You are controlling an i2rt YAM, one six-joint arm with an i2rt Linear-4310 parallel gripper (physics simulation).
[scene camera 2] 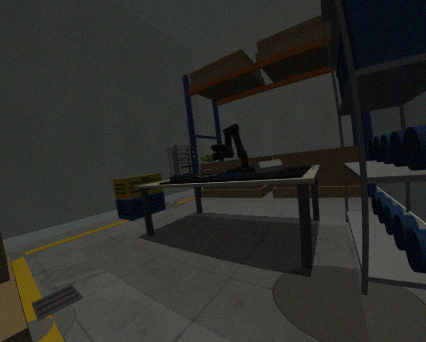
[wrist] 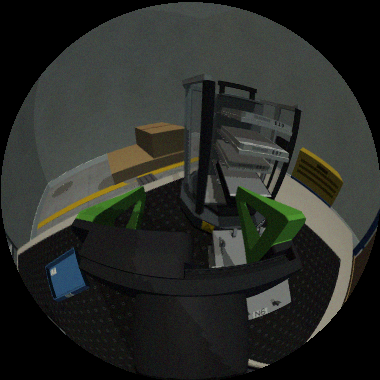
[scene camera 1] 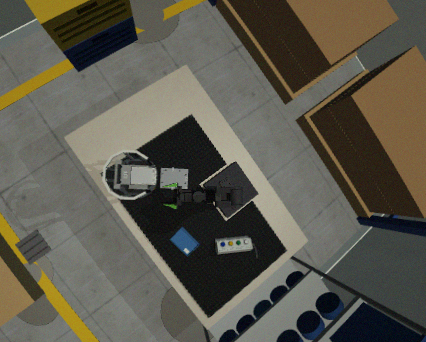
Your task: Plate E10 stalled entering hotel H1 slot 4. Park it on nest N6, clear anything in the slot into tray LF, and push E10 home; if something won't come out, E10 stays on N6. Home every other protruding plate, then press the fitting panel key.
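Pixels of known places: gripper, fingertip midpoint: (scene camera 2: pixel 202 159) (wrist: pixel 190 190) (scene camera 1: pixel 163 195); arm's base, origin of the base link: (scene camera 2: pixel 245 167).
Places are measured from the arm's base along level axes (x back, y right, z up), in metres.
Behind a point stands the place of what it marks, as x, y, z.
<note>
My gripper (scene camera 1: pixel 168 196) {-0.366, 0.194, 0.123} (scene camera 2: pixel 207 157) {-0.366, 0.194, 0.123} (wrist: pixel 190 190) {-0.366, 0.194, 0.123} is open, with no object between its green fingers, in front of the hotel (scene camera 1: pixel 105 175) {-0.553, 0.410, 0.250} (wrist: pixel 206 145) {-0.422, 0.252, 0.144}. In the wrist view, plate E10 (wrist: pixel 265 121) {-0.365, 0.300, 0.197} is in the hotel's upper part. Below it, plate E07 (wrist: pixel 260 146) {-0.361, 0.292, 0.163} sticks out further, above another light plate (wrist: pixel 247 162) {-0.388, 0.312, 0.123} and a dark-edged plate (wrist: pixel 246 182) {-0.385, 0.322, 0.082}. The slot depth behind E10 is hidden. Grey nest N6 (scene camera 1: pixel 174 178) {-0.266, 0.250, 0.023} (wrist: pixel 277 291) {-0.207, 0.256, 0.022} bears no plate; a finger partly covers it. A blue tray (scene camera 1: pixel 183 240) {-0.399, -0.113, -0.035} (wrist: pixel 68 278) {-0.390, -0.103, -0.035} has an unreadable label. The panel (scene camera 1: pixel 234 249) {-0.156, -0.304, 0.043} has blue, yellow, green and white keys.
The arm stands on a dark square base (scene camera 1: pixel 247 182) {0.132, 0.006, 0.001} on the black mat (scene camera 1: pixel 210 285) {-0.391, -0.451, -0.037}. The hotel's uprights flank its plates, and a handle (wrist: pixel 238 88) {-0.489, 0.383, 0.259} rises at its top. Cardboard boxes (wrist: pixel 160 139), a yellow crate (wrist: pixel 318 176) and shelving stand beyond the table.
</note>
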